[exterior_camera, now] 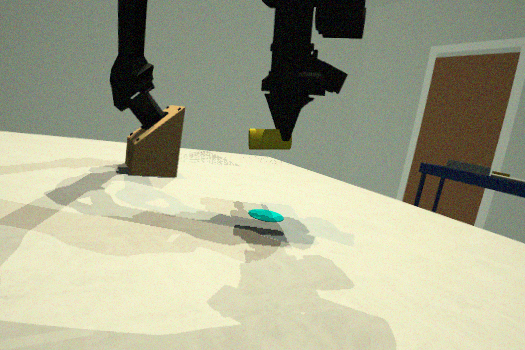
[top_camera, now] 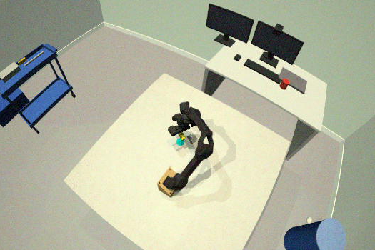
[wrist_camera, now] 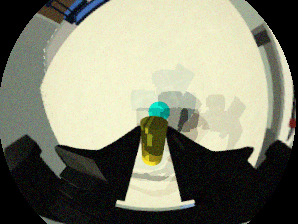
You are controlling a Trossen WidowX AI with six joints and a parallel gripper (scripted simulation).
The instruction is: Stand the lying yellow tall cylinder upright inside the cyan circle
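Now: gripper tip 10 mm to the left of the cyan circle and 130 mm above it. The rest, counted from my gripper tip: yellow cylinder (10 mm behind, 20 mm to the right).
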